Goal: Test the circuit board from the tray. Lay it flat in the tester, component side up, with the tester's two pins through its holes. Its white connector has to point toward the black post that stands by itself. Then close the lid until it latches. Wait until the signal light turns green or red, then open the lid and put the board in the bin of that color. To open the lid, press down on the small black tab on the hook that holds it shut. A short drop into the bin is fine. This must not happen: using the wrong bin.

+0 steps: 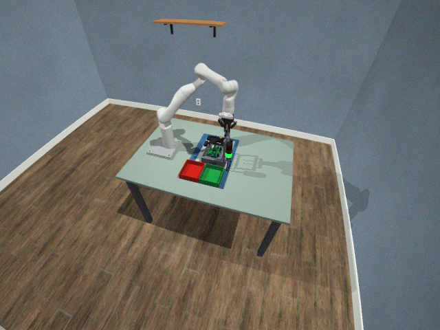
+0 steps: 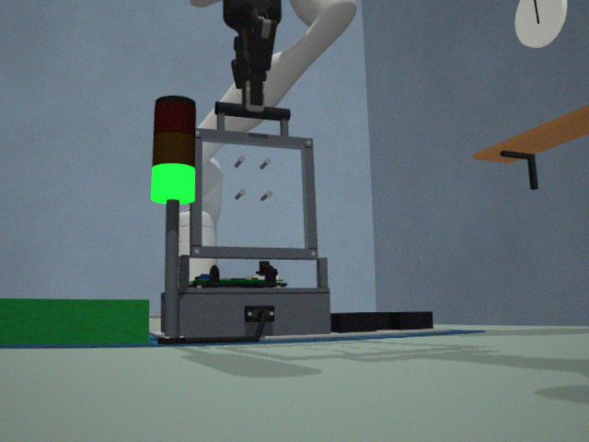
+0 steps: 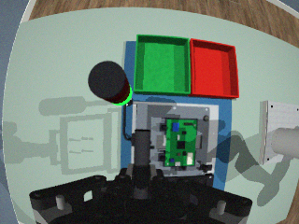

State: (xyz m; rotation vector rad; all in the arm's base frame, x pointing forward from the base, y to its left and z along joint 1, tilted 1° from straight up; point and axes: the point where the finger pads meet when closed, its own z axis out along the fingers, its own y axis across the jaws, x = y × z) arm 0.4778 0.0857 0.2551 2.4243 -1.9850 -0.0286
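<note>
The green circuit board lies 90 mm behind my hand, 20 mm to the right of it and 210 mm below it. The rest, counted from my hand: red bin (150 mm behind, 240 mm to the right, 270 mm below); green bin (200 mm to the right, 270 mm below); clear lid (100 mm below).
</note>
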